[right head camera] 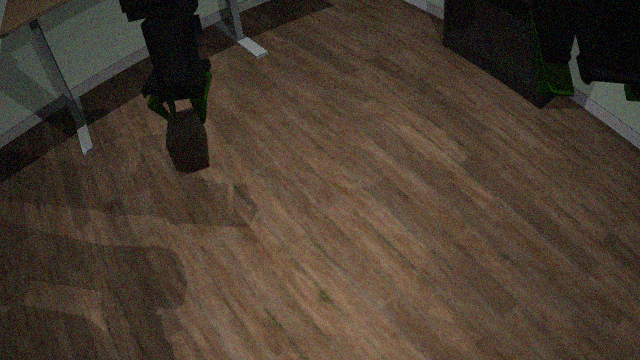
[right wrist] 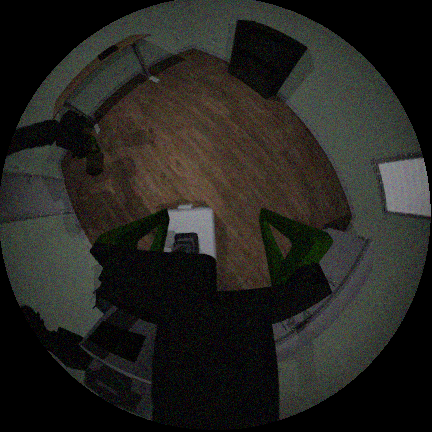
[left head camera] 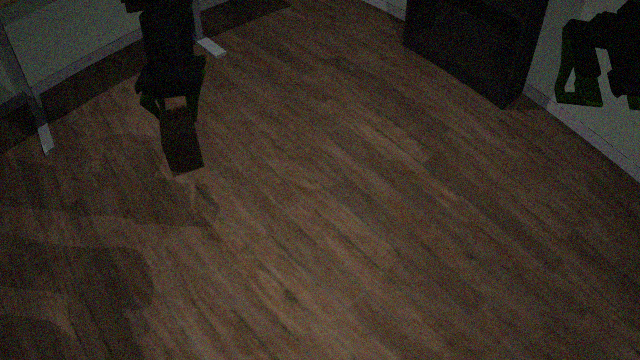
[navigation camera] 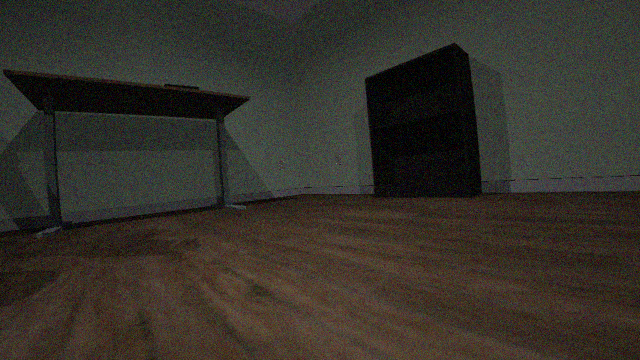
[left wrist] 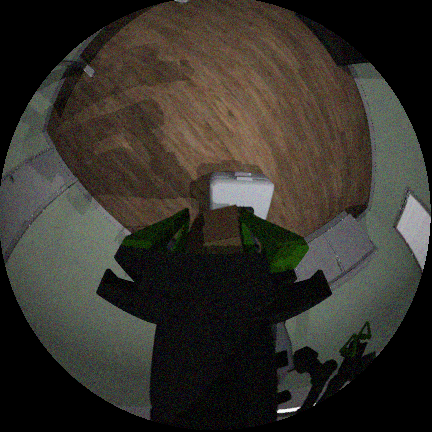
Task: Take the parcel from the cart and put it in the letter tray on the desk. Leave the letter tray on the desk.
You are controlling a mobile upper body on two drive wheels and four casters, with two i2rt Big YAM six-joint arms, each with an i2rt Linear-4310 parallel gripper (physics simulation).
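Places are measured from the left arm's base along level axes (x right, y ahead, z up), in centimetres.
Where they show: left gripper, between the fingertips: point(right wrist: 95, 152) point(left wrist: 213, 212); right gripper, between the fingertips: point(right head camera: 584, 90) point(right wrist: 213, 212) point(left head camera: 594, 99); right arm's base, origin of its link: point(left wrist: 307, 362).
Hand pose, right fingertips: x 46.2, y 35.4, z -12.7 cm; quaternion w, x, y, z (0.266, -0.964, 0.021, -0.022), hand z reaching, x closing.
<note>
After its pixels a point has its place.
A brown box-shaped parcel point(left head camera: 183, 147) @[x 2.8, y 52.1, z -34.3 cm] point(right head camera: 188, 142) @[x 3.1, y 52.3, z -33.4 cm] point(left wrist: 221, 225) @[x 0.6, y 60.7, z -36.0 cm] point(right wrist: 95, 164) @[x 4.3, y 53.9, z -34.4 cm] is held above the floor by my left gripper point(left head camera: 178, 115) @[x -0.1, y 61.1, z -37.3 cm] point(right head camera: 187, 115) @[x -0.1, y 61.1, z -37.3 cm] point(left wrist: 213, 212) @[x -0.1, y 61.1, z -37.3 cm], its fingers shut on the parcel's upper end. My right gripper point(left head camera: 606, 102) @[x 46.2, y 35.4, z -12.7 cm] point(right head camera: 595, 95) @[x 46.2, y 35.4, z -12.7 cm] point(right wrist: 213, 212) @[x 46.2, y 35.4, z -12.7 cm] is open and empty, away from the parcel. The desk point(right head camera: 25, 11) @[x -136.3, y 178.3, z -46.0 cm] point(right wrist: 82, 82) point(navigation camera: 115, 95) @[x -108.2, y 207.4, z -48.5 cm] has a brown top and metal legs and stands at the left in the navigation view. A low dark item point(right wrist: 108, 51) point(navigation camera: 181, 87) @[x -65.7, y 224.8, z -41.3 cm] on it may be the letter tray; it is too small to tell. The cart does not show.
A dark shelf unit point(left head camera: 465, 50) @[x 122.6, y 232.4, z -131.0 cm] point(right head camera: 490, 55) @[x 110.3, y 224.1, z -130.9 cm] point(right wrist: 267, 60) point(navigation camera: 425, 125) @[x 129.8, y 233.8, z -82.9 cm] stands against the wall, right of the desk in the navigation view. Grey cabinets point(left wrist: 332, 250) point(right wrist: 340, 255) @[x 180.0, y -23.6, z -79.2 cm] stand at the right in the wrist views. The robot's white base point(left wrist: 242, 192) @[x 21.9, y 23.0, z -115.0 cm] point(right wrist: 205, 225) @[x 40.9, y 16.0, z -115.0 cm] shows below the grippers.
</note>
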